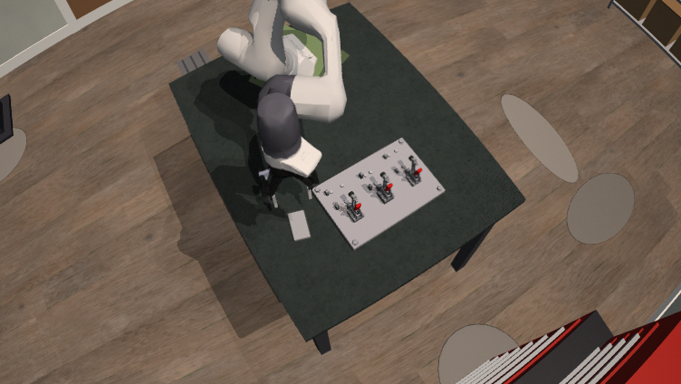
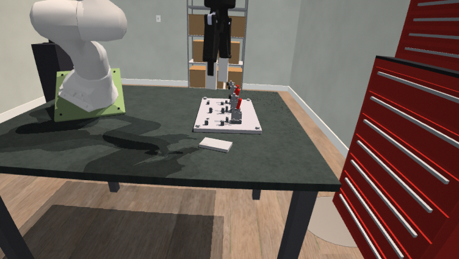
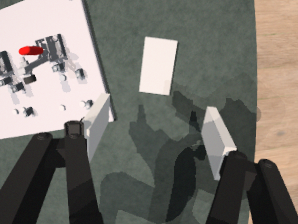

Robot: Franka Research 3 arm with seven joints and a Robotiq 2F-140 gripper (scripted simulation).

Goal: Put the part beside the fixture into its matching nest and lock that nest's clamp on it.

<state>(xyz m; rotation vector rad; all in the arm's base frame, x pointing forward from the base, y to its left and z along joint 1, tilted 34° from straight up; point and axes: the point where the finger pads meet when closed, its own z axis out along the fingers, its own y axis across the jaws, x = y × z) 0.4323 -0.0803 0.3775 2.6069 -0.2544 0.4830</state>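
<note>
The part lies 21 cm below my hand. Also, from my hand: light grey fixture plate 27 cm to the left, 21 cm below, 3 cm ahead; then clamp 38 cm to the left, 16 cm below, 5 cm ahead.
</note>
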